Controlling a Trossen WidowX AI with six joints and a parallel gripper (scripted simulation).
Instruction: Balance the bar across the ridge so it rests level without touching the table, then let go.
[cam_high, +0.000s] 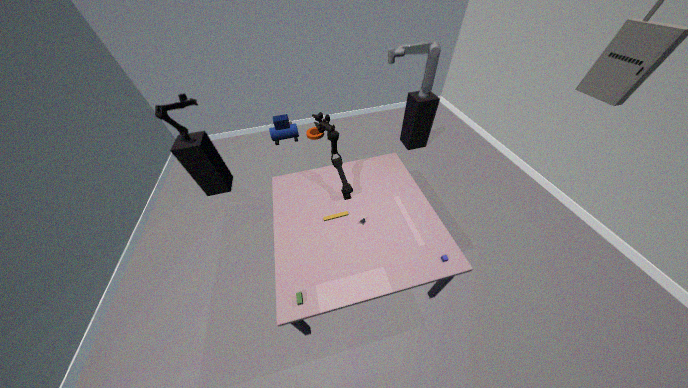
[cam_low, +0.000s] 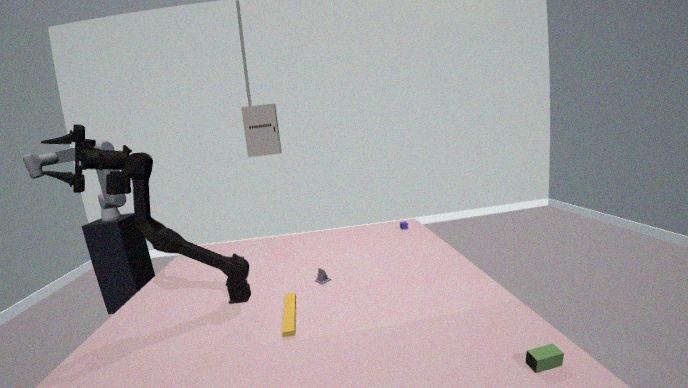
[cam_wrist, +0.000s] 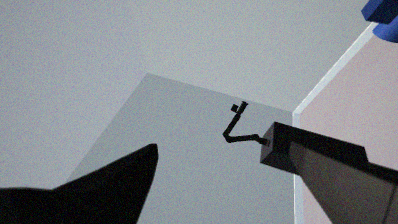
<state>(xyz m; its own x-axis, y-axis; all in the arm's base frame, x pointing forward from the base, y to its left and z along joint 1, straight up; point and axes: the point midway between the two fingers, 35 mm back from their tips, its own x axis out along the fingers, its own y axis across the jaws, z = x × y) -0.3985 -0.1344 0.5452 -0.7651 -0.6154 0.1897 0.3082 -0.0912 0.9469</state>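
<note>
My gripper tip is now 61 cm short of the yellow bar, 54 cm above it and 1 cm to the right of it. From my gripper tip the other things lie so: small blue cube (116 cm ahead, 66 cm to the left, 54 cm below); green block (116 cm ahead, 54 cm below, 34 cm to the right).
</note>
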